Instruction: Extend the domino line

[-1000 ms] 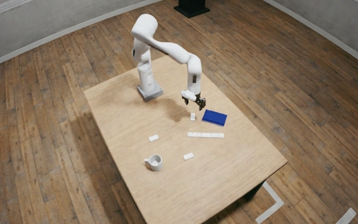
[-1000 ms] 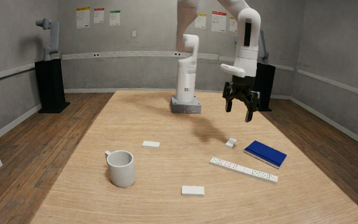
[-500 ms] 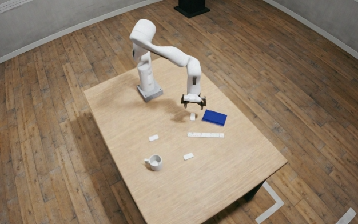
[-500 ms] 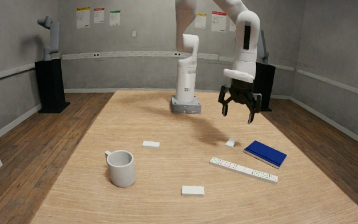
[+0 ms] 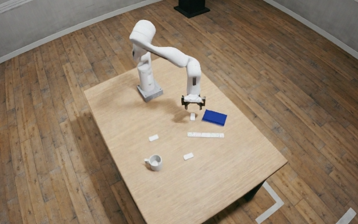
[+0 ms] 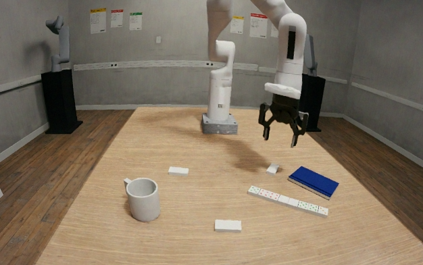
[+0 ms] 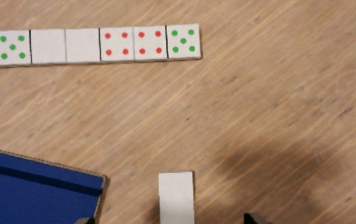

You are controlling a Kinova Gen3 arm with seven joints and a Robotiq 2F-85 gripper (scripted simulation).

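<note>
The blue book lies 80 mm ahead of my hand, 110 mm to the left of it and 100 mm below it. Round my hand: grey mug (150 mm ahead, 360 mm to the right, 80 mm below).
</note>
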